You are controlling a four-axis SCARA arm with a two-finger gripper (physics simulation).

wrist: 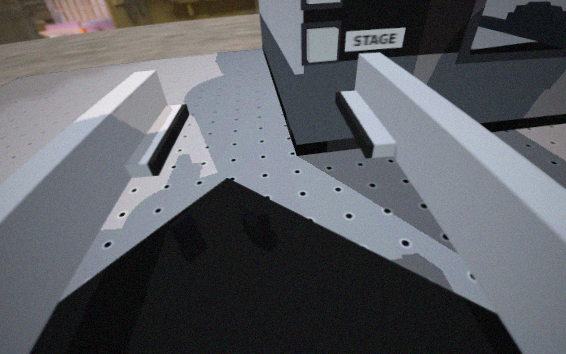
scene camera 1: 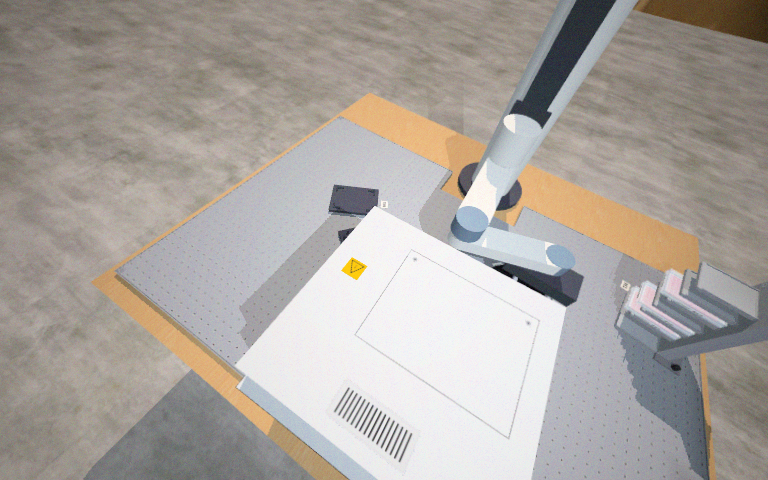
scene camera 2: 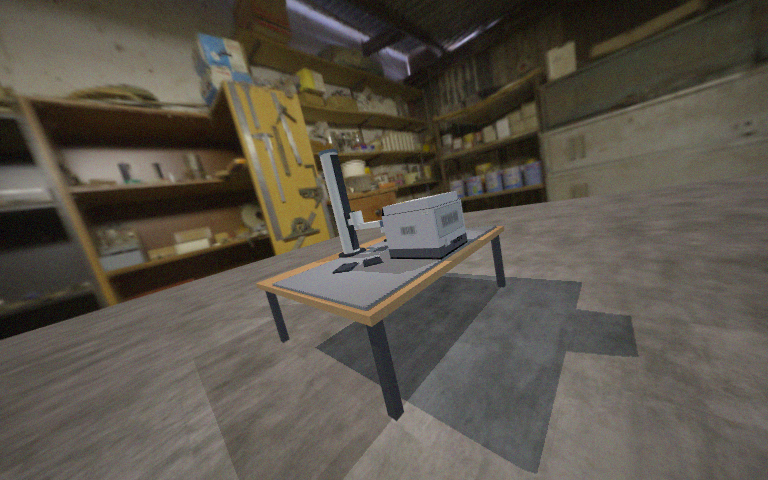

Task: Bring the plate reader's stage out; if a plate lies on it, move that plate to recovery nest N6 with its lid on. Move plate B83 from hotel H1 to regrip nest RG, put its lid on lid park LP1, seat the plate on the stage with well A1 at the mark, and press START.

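Frame: origin at the arm's base, x ahead, y left, z up, level; centimetres.
Seen in the pictures: gripper, between the fingertips: (wrist: 259, 84); arm's base, origin of its link: (scene camera 2: 352, 253).
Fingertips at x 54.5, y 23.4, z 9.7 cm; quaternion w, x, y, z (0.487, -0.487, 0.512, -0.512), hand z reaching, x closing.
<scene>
Offsets run from my fingertips to a thing's top centre. "spot": to the spot under its first point. Level surfaces: height alone.
The plate reader @(dx +25.7, dy -20.1, dz +26.3 cm) (scene camera 1: 453, 390) (scene camera 2: 419, 229) (wrist: 320, 105) is a white box with a dark base. Its pale STAGE button @(dx +6.3, dy -4.1, dz +1.0 cm) (wrist: 322, 45) is beside the label in the wrist view. My gripper (wrist: 259, 84) is shut with nothing between its pads; a gap shows between them. It is low in front of the reader's left front corner. The hotel @(spot: dx -28.6, dy +33.6, dz +14.6 cm) (scene camera 1: 727, 285) at the right holds several pink plates; B83 cannot be told apart. One dark nest @(dx -14.3, dy -60.3, dz -6.6 cm) (scene camera 1: 353, 199) (scene camera 2: 345, 267) and a second one @(dx -2.7, dy -46.7, dz -6.4 cm) (scene camera 1: 345, 234) (scene camera 2: 372, 260) lie beside the reader; their names are unreadable. Whether the stage is out is unclear.
The arm's column (scene camera 1: 521, 152) (scene camera 2: 339, 203) stands behind the perforated board @(dz -8.4 cm) (scene camera 1: 215, 249) (scene camera 2: 351, 291) (wrist: 240, 120). The forearm (scene camera 1: 512, 246) reaches along the reader's edge. A black angular shape @(spot: dx -7.9, dy +0.1, dz -2.4 cm) (wrist: 280, 290) fills the lower wrist view; I cannot tell what it is.
</scene>
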